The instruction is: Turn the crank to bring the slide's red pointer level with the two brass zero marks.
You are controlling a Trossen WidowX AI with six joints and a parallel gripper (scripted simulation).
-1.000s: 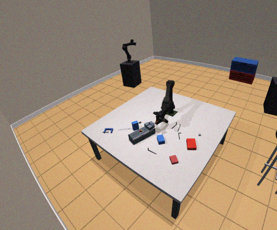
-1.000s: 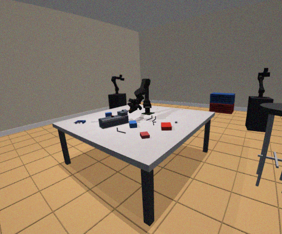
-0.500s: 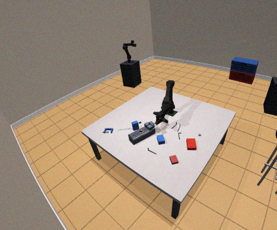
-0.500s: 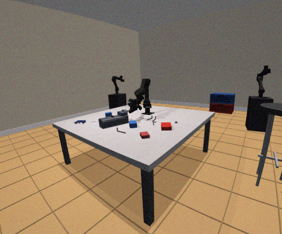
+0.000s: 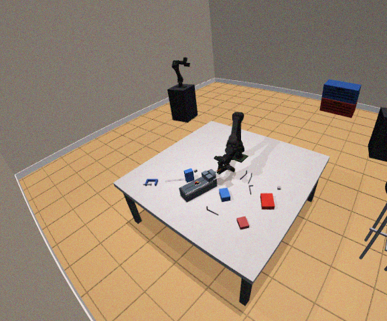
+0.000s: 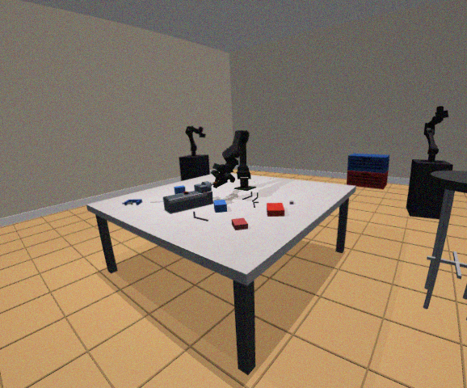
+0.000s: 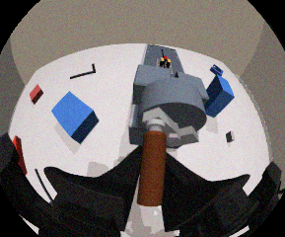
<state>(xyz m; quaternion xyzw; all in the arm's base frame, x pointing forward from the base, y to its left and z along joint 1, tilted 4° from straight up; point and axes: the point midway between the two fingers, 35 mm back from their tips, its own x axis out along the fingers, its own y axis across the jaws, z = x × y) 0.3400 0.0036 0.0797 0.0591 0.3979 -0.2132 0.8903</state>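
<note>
Right now my gripper tip is 20 mm below the brown crank handle, 20 mm past it and 10 mm to the right of it. From my gripper tip the other things lie so: red pointer (150 mm ahead, 90 mm to the right).
</note>
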